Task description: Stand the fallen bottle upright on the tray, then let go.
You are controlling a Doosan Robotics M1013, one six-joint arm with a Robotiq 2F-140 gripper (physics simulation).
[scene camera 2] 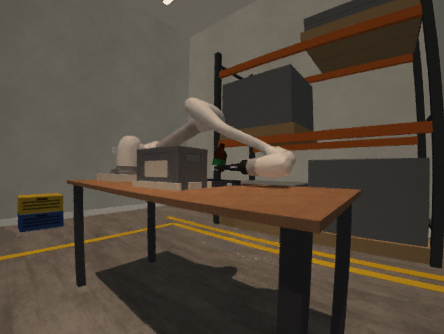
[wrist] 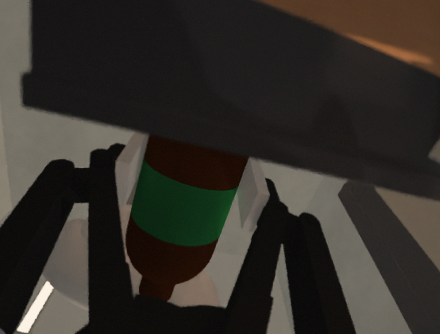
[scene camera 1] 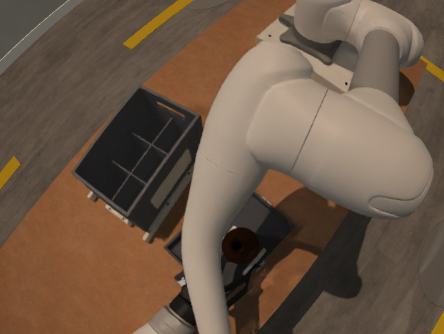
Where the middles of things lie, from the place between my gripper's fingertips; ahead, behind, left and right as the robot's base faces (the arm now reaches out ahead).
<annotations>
The brown bottle (scene camera 1: pixel 240 245) lies 3 cm ahead of my hand and 6 cm above it.
</annotations>
